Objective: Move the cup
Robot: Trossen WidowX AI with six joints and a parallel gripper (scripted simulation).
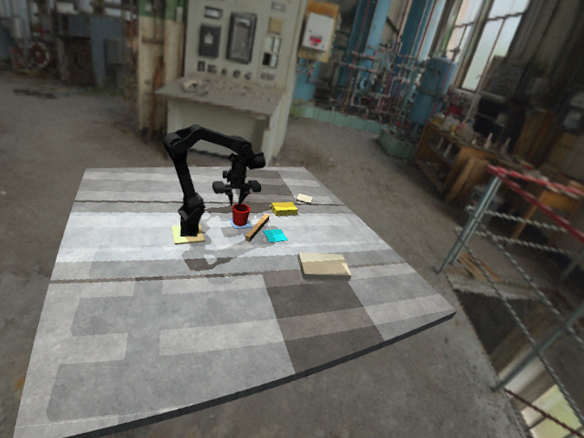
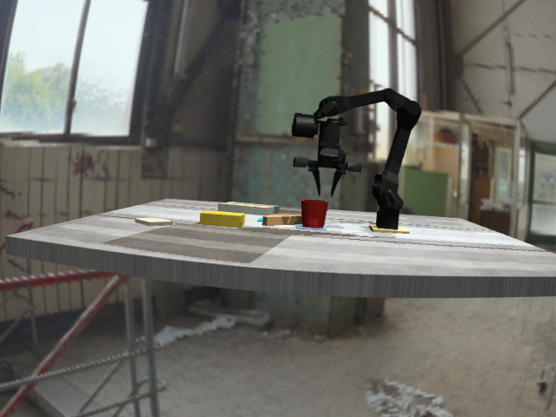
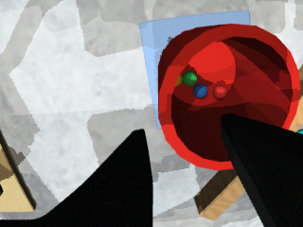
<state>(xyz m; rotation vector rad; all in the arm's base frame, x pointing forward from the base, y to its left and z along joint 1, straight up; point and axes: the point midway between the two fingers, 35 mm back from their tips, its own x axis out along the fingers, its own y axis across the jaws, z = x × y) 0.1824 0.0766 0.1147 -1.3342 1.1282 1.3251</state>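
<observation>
Now: gripper tip 50 mm above the red cup and 30 mm short of it. Round my gripper tip: blue marble (70 mm below, 30 mm ahead, 10 mm to the right); then red marble (70 mm below, 40 mm ahead, 10 mm to the right); then pale blue pad (100 mm below, 30 mm ahead).
</observation>
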